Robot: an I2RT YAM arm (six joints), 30 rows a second.
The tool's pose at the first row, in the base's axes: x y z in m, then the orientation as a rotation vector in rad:
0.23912, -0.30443, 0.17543, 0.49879, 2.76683, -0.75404
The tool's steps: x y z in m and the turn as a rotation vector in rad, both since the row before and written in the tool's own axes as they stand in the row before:
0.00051, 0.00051, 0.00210, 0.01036, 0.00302, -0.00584
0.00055, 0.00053, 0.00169, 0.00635, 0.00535, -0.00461
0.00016, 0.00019, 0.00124, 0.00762, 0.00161, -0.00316
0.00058, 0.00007, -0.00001, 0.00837, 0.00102, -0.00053
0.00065, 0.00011, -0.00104, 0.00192, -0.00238, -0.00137
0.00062, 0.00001, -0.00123, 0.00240, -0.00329, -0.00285
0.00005, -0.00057, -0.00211, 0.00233, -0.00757, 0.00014
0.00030, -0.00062, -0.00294, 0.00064, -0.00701, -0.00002
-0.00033, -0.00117, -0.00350, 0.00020, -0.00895, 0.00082
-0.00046, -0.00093, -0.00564, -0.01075, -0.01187, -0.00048
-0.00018, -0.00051, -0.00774, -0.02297, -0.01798, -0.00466
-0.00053, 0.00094, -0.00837, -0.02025, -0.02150, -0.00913
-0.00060, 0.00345, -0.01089, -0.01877, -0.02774, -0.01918
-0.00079, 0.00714, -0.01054, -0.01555, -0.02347, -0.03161
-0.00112, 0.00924, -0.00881, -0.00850, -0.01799, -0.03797
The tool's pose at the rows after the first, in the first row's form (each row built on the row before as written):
0.23912, -0.30499, 0.17328, 0.49446, 2.76971, -0.76995
0.23902, -0.30532, 0.17146, 0.49221, 2.77512, -0.77982
0.23909, -0.30579, 0.17029, 0.49018, 2.77608, -0.79133
0.23858, -0.30558, 0.17010, 0.49151, 2.77504, -0.80336
0.23791, -0.30476, 0.17072, 0.48873, 2.77299, -0.80646
0.23721, -0.30392, 0.17155, 0.48356, 2.77066, -0.81058
0.23672, -0.30319, 0.17355, 0.48011, 2.76305, -0.81401
0.23587, -0.30197, 0.17618, 0.47644, 2.75649, -0.81505
0.23531, -0.30102, 0.17972, 0.47278, 2.74789, -0.81529
0.23465, -0.29870, 0.18492, 0.46372, 2.74024, -0.80046
0.23349, -0.29485, 0.19155, 0.44349, 2.73197, -0.76969
0.23288, -0.28967, 0.19818, 0.41630, 2.72121, -0.74408
0.23247, -0.28118, 0.20583, 0.37340, 2.70777, -0.72333
0.23310, -0.26986, 0.21167, 0.31713, 2.70131, -0.71039
0.23458, -0.25766, 0.21529, 0.25680, 2.69921, -0.70884

